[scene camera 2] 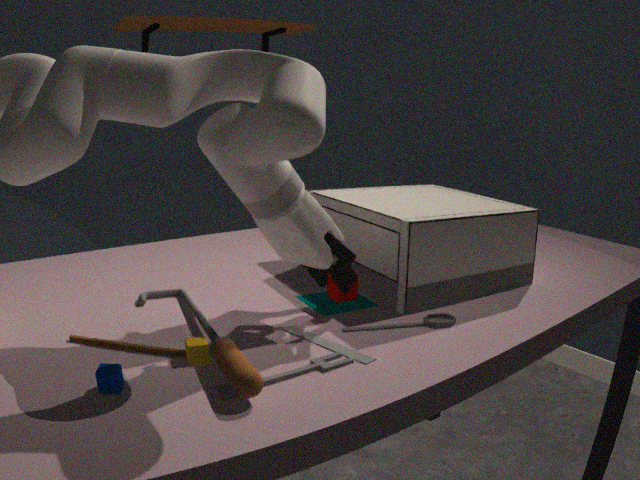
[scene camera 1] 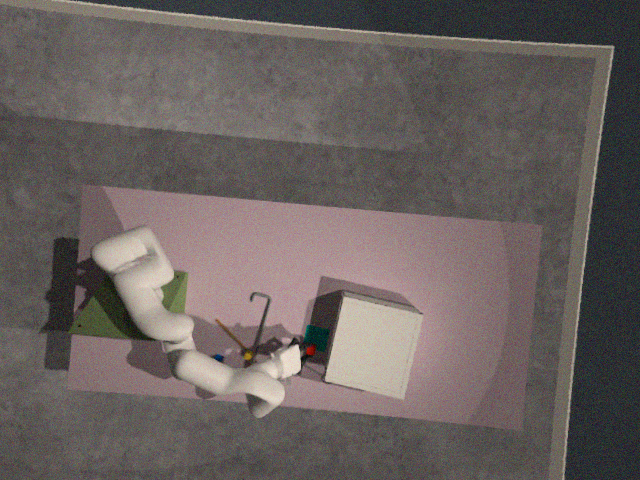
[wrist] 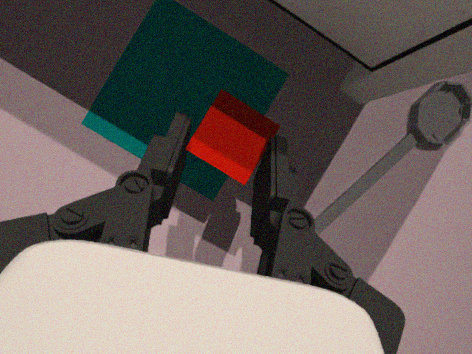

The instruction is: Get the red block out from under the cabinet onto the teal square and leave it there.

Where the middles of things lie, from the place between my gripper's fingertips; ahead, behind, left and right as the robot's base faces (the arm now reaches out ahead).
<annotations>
My hand is 20 mm short of the teal square (wrist: 174,63), 30 mm to the right of it and 40 mm above it. Round my hand: flat grey strip (scene camera 2: 347,352): 80 mm behind, 100 mm to the right, 40 mm below; grey fork-ended tool (scene camera 2: 320,363): 160 mm behind, 160 mm to the right, 40 mm below; red block (wrist: 232,137): 10 mm ahead, 10 mm below.
</annotations>
